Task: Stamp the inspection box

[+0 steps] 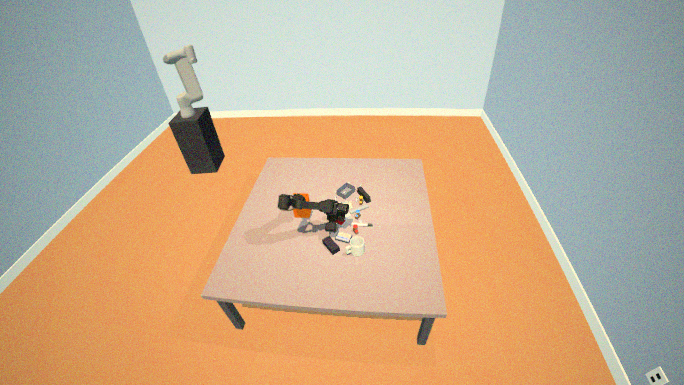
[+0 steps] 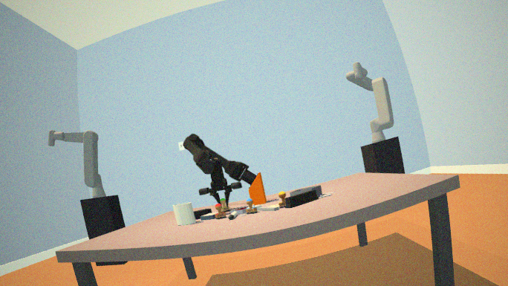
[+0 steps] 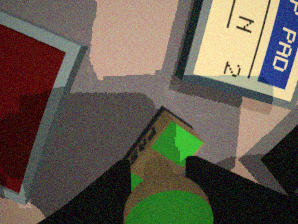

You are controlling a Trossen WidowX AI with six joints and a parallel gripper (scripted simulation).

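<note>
Now: the red ink pad 7 cm to the left of my gripper tip, 3 cm below it and 3 cm ahead of it. Also, from my gripper tip: red-knob stamp (14 cm ahead, 2 cm to the right, 1 cm below); then green-knob stamp (right at my gripper tip); then stamp pad box (6 cm to the right, 6 cm ahead, 2 cm below).
</note>
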